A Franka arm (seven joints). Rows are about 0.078 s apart.
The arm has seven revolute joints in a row. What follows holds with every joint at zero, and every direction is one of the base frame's. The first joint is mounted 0.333 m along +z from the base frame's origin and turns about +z. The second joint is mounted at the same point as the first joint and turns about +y. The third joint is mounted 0.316 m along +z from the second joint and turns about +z. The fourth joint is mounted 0.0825 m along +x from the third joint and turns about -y. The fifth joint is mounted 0.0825 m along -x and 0.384 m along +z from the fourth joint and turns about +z. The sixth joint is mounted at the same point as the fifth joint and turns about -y. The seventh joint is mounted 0.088 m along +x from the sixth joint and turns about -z. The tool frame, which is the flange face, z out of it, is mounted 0.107 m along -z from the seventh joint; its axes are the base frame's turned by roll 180, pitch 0 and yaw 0 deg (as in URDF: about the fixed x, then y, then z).
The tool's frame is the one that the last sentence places.
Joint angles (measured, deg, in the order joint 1, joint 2, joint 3, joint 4, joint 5, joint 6, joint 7), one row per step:
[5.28 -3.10 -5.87 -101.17 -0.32 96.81 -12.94]
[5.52 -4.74 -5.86 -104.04 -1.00 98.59 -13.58]
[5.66 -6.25 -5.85 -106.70 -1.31 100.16 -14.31]
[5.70 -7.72 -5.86 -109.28 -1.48 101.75 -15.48]
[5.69 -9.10 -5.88 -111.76 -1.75 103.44 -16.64]
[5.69 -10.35 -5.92 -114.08 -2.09 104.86 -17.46]
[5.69 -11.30 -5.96 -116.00 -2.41 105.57 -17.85]
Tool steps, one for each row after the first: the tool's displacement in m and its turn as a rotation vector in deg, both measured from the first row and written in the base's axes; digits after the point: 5 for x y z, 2 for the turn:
[-0.00758 0.00079 -0.00593 -0.50 -0.54 1.02]
[-0.01494 0.00136 -0.01188 -0.64 -0.94 1.99]
[-0.02217 0.00111 -0.01771 -0.64 -1.41 3.27]
[-0.02887 0.00028 -0.02355 -0.77 -1.98 4.52]
[-0.03544 -0.00065 -0.02979 -0.96 -2.31 5.44]
[-0.04155 -0.00145 -0.03652 -1.15 -2.03 5.93]

